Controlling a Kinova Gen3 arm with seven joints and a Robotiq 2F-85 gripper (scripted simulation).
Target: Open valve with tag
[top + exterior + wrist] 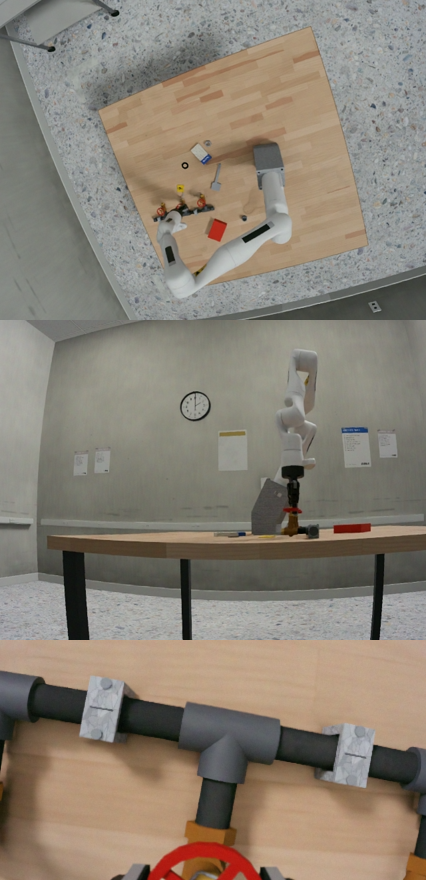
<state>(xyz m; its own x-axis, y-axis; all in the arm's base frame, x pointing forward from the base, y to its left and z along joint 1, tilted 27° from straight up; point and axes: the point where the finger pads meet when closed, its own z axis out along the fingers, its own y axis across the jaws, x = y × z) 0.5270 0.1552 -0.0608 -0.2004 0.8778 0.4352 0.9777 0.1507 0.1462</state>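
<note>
My hand is 10 mm past the yellow tag, 90 mm to the left of it and 80 mm above it. Also, from my hand: red block: 160 mm behind, 200 mm to the left, 70 mm below; then grey scraper: 230 mm behind, 100 mm to the right, 80 mm below; then blue box: 170 mm behind, 270 mm to the right, 70 mm below.
</note>
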